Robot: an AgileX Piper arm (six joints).
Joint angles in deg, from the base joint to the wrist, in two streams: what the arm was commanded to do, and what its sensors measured. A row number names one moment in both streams.
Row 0, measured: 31.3, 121.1, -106.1, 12.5, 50.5, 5.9
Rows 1 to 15, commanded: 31.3, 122.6, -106.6, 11.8, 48.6, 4.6; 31.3, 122.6, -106.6, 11.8, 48.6, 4.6; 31.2, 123.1, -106.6, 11.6, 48.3, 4.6; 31.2, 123.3, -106.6, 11.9, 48.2, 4.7; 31.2, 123.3, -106.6, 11.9, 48.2, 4.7; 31.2, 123.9, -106.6, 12.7, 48.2, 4.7; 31.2, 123.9, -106.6, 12.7, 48.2, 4.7; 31.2, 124.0, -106.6, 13.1, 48.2, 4.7; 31.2, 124.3, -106.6, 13.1, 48.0, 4.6; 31.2, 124.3, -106.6, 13.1, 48.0, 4.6; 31.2, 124.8, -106.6, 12.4, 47.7, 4.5; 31.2, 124.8, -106.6, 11.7, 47.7, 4.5; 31.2, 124.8, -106.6, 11.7, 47.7, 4.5; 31.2, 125.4, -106.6, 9.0, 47.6, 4.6; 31.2, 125.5, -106.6, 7.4, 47.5, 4.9
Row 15, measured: 31.3, 125.0, -106.2, 9.6, 48.1, 5.6
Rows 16 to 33, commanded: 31.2, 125.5, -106.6, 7.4, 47.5, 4.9; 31.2, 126.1, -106.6, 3.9, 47.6, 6.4; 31.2, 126.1, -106.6, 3.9, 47.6, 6.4; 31.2, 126.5, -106.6, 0.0, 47.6, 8.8; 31.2, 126.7, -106.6, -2.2, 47.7, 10.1; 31.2, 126.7, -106.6, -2.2, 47.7, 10.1; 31.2, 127.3, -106.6, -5.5, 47.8, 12.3; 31.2, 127.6, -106.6, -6.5, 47.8, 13.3; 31.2, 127.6, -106.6, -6.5, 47.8, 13.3; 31.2, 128.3, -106.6, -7.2, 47.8, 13.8; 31.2, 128.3, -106.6, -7.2, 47.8, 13.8; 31.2, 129.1, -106.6, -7.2, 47.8, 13.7; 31.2, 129.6, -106.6, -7.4, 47.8, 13.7; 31.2, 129.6, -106.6, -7.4, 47.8, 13.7; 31.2, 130.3, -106.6, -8.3, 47.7, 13.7; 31.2, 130.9, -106.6, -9.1, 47.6, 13.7; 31.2, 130.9, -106.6, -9.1, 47.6, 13.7; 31.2, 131.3, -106.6, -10.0, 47.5, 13.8
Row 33, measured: 31.3, 130.4, -106.2, -8.0, 48.0, 13.2
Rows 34 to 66, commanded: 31.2, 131.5, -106.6, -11.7, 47.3, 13.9; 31.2, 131.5, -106.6, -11.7, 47.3, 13.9; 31.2, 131.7, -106.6, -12.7, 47.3, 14.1; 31.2, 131.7, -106.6, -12.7, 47.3, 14.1; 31.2, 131.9, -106.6, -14.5, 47.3, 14.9; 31.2, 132.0, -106.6, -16.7, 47.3, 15.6; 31.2, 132.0, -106.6, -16.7, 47.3, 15.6; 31.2, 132.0, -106.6, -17.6, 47.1, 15.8; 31.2, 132.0, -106.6, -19.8, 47.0, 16.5; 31.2, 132.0, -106.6, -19.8, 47.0, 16.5; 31.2, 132.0, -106.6, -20.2, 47.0, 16.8; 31.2, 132.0, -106.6, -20.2, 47.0, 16.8; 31.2, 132.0, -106.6, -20.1, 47.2, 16.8; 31.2, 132.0, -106.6, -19.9, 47.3, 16.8; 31.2, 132.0, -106.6, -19.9, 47.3, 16.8; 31.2, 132.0, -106.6, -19.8, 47.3, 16.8; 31.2, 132.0, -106.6, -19.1, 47.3, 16.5; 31.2, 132.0, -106.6, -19.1, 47.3, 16.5; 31.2, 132.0, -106.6, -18.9, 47.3, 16.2; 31.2, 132.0, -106.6, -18.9, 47.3, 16.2; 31.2, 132.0, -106.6, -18.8, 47.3, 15.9; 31.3, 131.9, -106.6, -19.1, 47.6, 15.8; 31.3, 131.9, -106.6, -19.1, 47.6, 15.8; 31.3, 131.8, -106.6, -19.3, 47.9, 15.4; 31.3, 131.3, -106.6, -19.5, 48.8, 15.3; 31.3, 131.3, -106.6, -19.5, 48.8, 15.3; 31.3, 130.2, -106.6, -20.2, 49.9, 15.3; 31.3, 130.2, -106.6, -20.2, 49.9, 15.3; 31.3, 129.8, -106.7, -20.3, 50.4, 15.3; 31.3, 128.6, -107.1, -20.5, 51.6, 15.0; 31.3, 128.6, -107.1, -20.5, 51.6, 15.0; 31.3, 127.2, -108.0, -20.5, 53.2, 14.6; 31.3, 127.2, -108.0, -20.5, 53.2, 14.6
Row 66, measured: 31.3, 129.8, -106.7, -19.5, 51.2, 15.6
